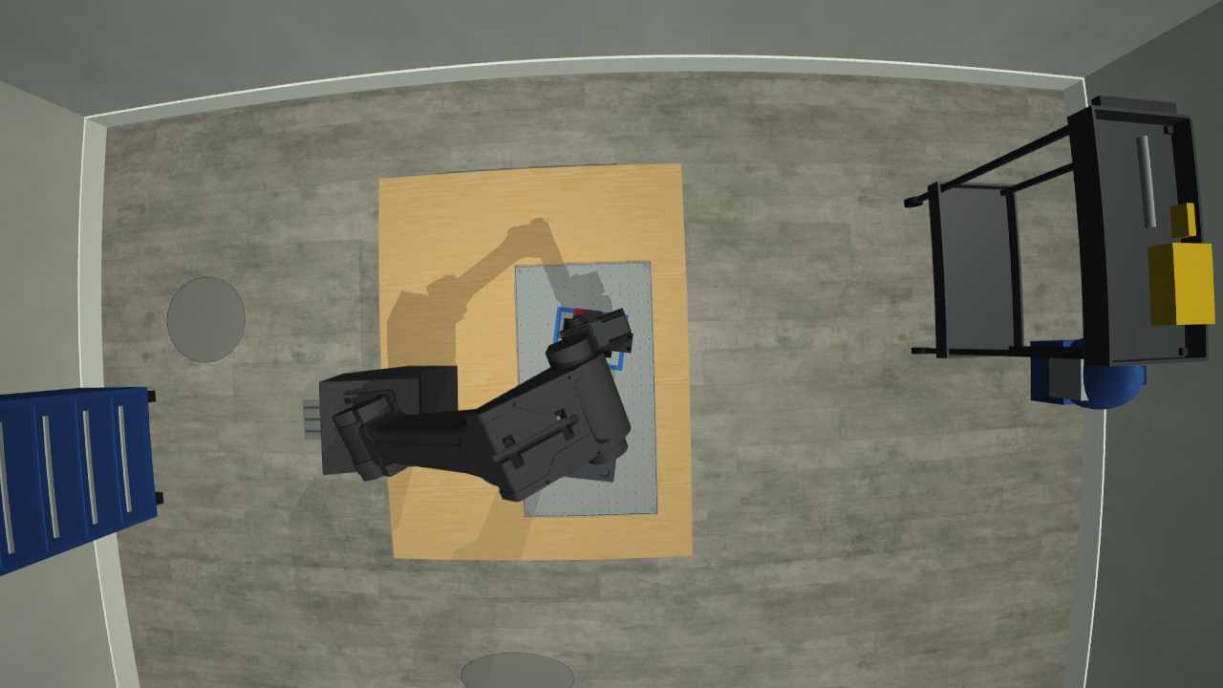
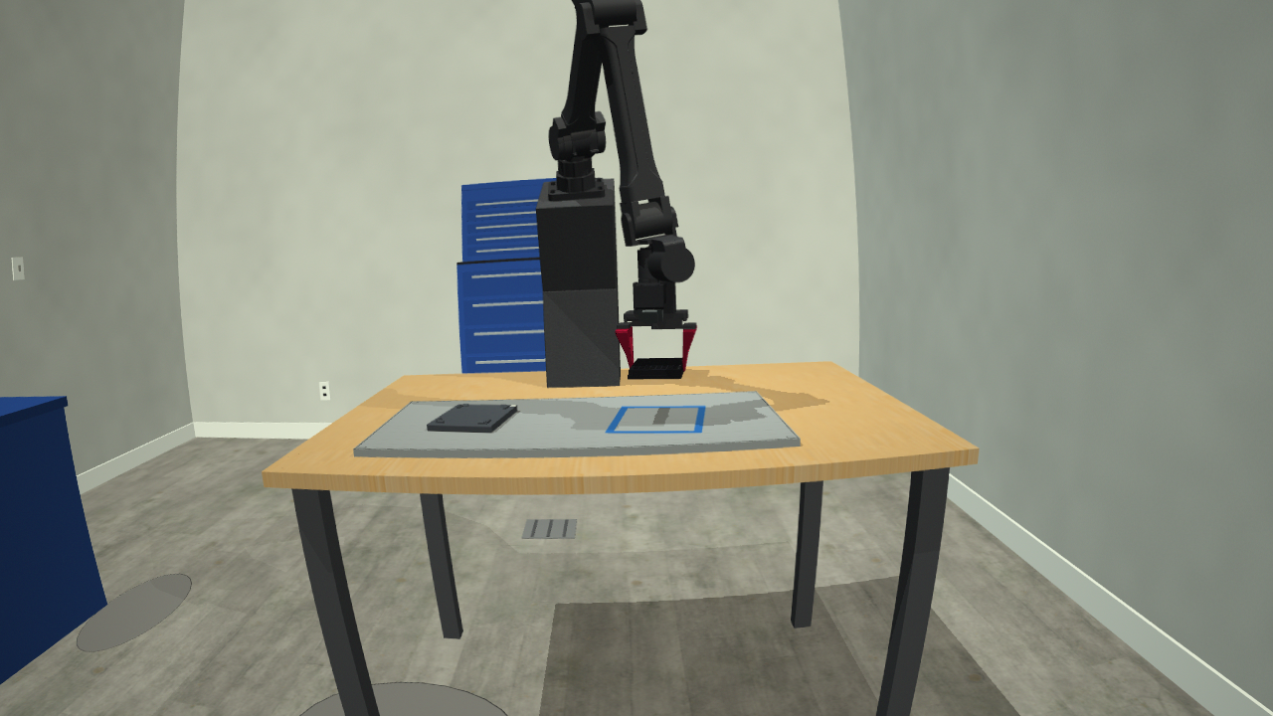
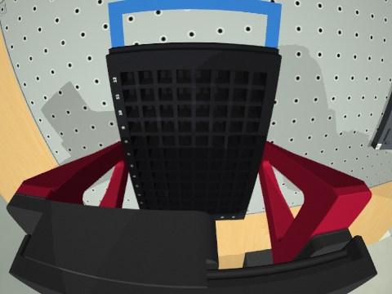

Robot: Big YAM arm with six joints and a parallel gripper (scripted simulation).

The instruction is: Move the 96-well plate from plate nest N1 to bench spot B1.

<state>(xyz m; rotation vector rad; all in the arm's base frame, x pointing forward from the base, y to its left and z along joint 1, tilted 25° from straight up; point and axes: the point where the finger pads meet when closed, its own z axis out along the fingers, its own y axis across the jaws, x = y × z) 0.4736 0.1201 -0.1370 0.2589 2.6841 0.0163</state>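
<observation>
The black 96-well plate is right at my hand. Round my hand: dark plate nest: 4 cm behind, 32 cm to the right, 8 cm below.
</observation>
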